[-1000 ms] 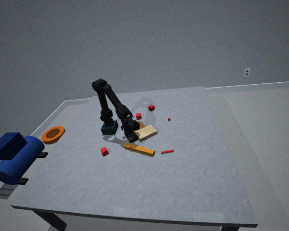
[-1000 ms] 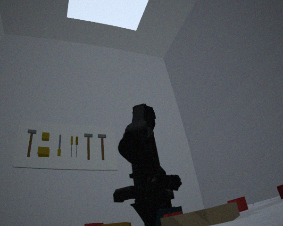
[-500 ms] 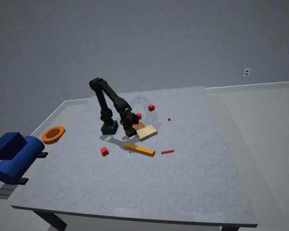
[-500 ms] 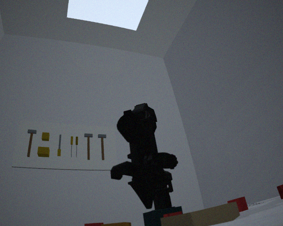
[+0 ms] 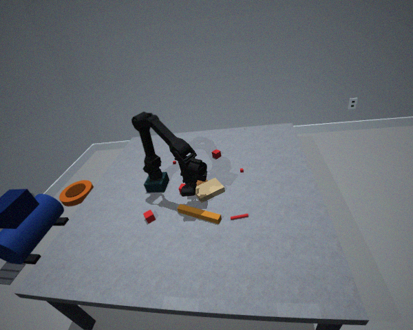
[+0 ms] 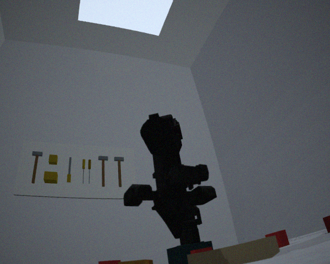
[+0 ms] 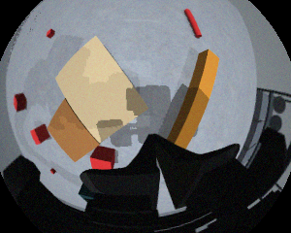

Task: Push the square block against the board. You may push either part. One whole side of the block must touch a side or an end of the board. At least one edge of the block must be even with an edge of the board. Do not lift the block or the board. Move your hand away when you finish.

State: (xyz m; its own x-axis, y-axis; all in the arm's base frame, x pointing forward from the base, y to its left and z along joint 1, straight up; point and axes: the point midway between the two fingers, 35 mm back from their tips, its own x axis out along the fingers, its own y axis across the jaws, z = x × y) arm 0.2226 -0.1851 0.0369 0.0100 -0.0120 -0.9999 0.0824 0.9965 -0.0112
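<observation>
The tan board lies 7 cm to the left of my gripper tip, 7 cm ahead of it and 5 cm below it. Round my gripper tip: brown square block: 15 cm to the left, 5 cm below; then long orange bar: 9 cm to the right, 5 cm below, 2 cm ahead; then red stick: 20 cm ahead, 13 cm to the right, 6 cm below.
</observation>
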